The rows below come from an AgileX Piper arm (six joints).
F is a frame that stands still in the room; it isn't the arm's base.
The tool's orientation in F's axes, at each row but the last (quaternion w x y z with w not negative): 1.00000, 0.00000, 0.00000, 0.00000; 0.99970, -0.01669, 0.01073, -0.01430; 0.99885, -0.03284, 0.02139, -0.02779; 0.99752, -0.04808, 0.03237, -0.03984; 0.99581, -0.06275, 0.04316, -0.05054; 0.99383, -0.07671, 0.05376, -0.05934; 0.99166, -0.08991, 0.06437, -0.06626
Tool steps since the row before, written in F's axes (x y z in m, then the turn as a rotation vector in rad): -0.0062, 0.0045, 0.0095, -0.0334, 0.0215, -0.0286; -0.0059, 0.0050, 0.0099, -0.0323, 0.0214, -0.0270; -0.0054, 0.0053, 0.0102, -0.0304, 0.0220, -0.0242; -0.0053, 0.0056, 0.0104, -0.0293, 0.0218, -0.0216; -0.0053, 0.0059, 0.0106, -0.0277, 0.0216, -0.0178; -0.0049, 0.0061, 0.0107, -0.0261, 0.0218, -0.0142; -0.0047, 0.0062, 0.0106, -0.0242, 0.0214, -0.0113
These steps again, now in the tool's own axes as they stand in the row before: -0.0062, 0.0045, 0.0095, -0.0334, 0.0215, -0.0286; -0.0062, 0.0045, 0.0099, -0.0323, 0.0214, -0.0270; -0.0061, 0.0043, 0.0103, -0.0306, 0.0219, -0.0241; -0.0064, 0.0041, 0.0105, -0.0296, 0.0215, -0.0214; -0.0067, 0.0039, 0.0107, -0.0283, 0.0210, -0.0175; -0.0067, 0.0037, 0.0108, -0.0271, 0.0208, -0.0138; -0.0067, 0.0035, 0.0107, -0.0255, 0.0201, -0.0108
